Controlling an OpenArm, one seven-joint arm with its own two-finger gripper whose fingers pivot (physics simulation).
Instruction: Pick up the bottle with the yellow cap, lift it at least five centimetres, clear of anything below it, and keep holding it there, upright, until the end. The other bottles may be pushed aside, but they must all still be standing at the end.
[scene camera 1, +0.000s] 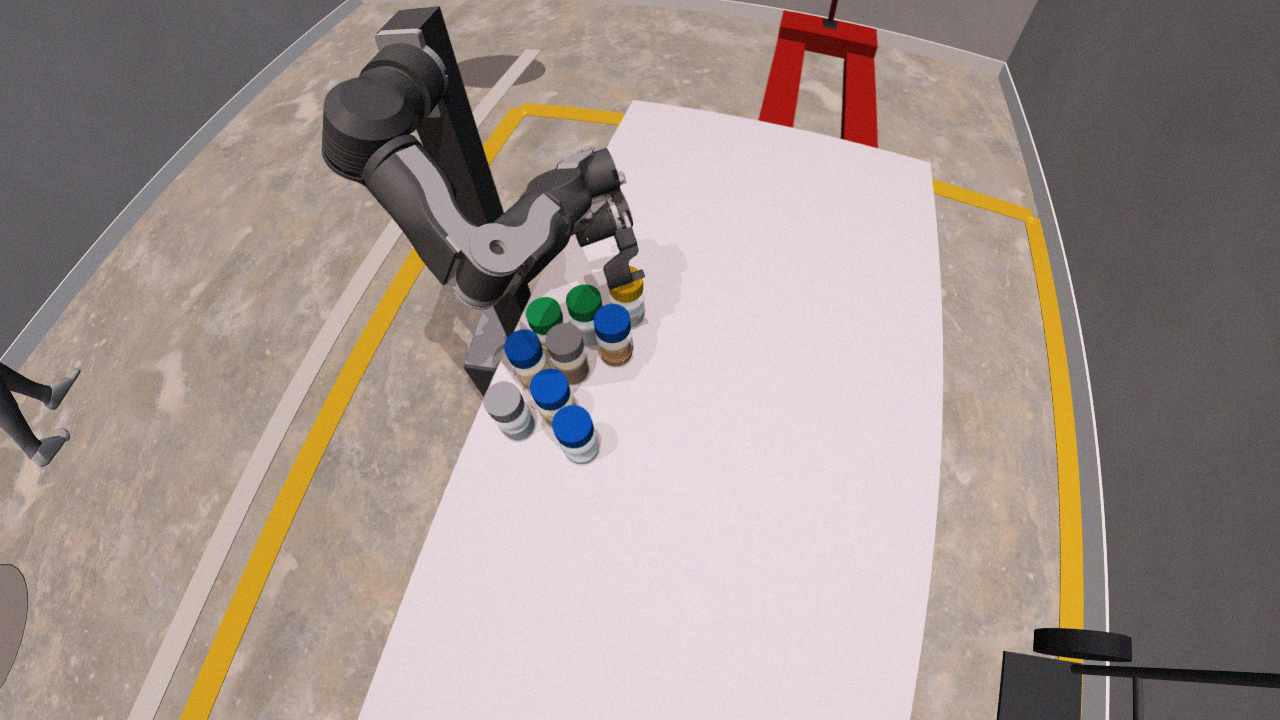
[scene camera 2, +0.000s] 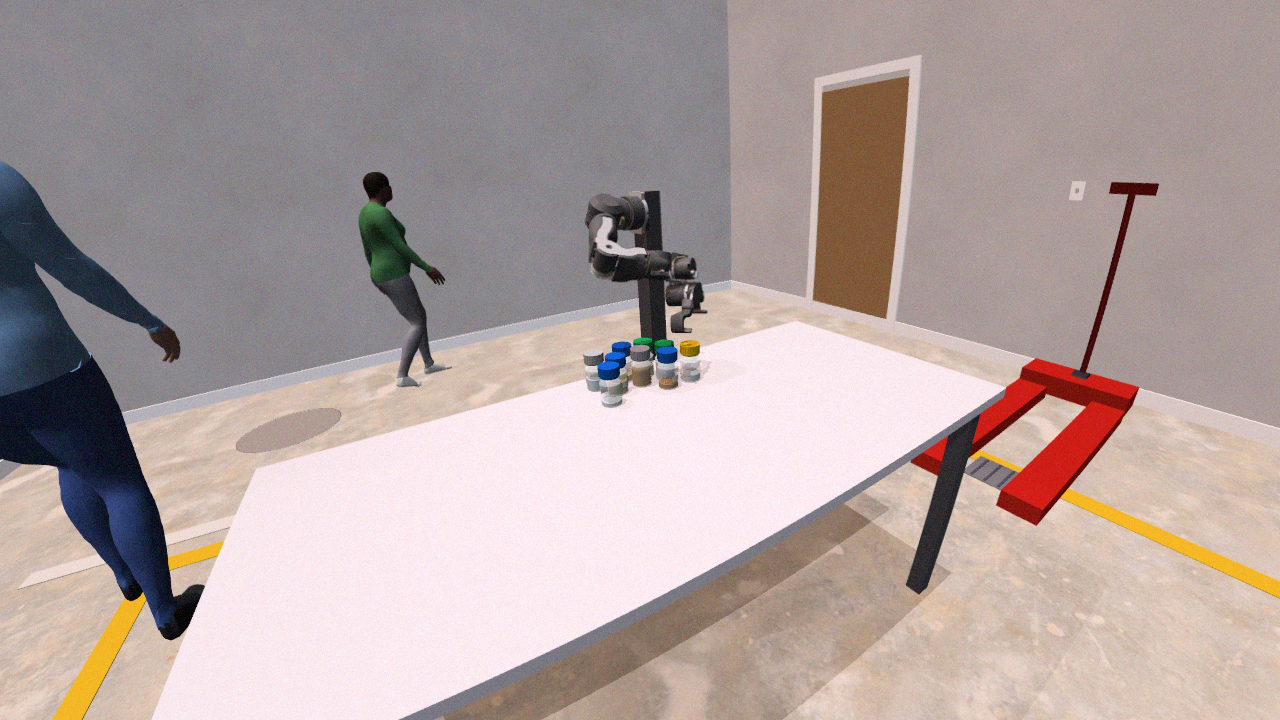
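The yellow-capped bottle (scene camera 1: 630, 291) (scene camera 2: 689, 349) stands upright at one corner of the bottle group on the white table (scene camera 1: 760, 447) (scene camera 2: 537, 537). My gripper (scene camera 1: 623, 261) (scene camera 2: 691, 320) is open and empty. It hangs above the yellow cap; in the scene camera 1 view a finger covers part of that cap, and in the scene camera 2 view a small gap shows between the fingers and the cap. A blue-capped bottle (scene camera 1: 613, 324) (scene camera 2: 666, 356) and a green-capped bottle (scene camera 1: 583, 302) (scene camera 2: 663, 345) stand close beside it. The far finger is partly hidden.
Another green-capped bottle (scene camera 1: 544, 315), a brown-grey bottle (scene camera 1: 564, 342) (scene camera 2: 640, 360), a grey-capped bottle (scene camera 1: 505, 404) (scene camera 2: 593, 362) and several blue-capped bottles stand upright, closely grouped. The arm's black post (scene camera 1: 460, 125) (scene camera 2: 653, 304) rises behind the table edge.
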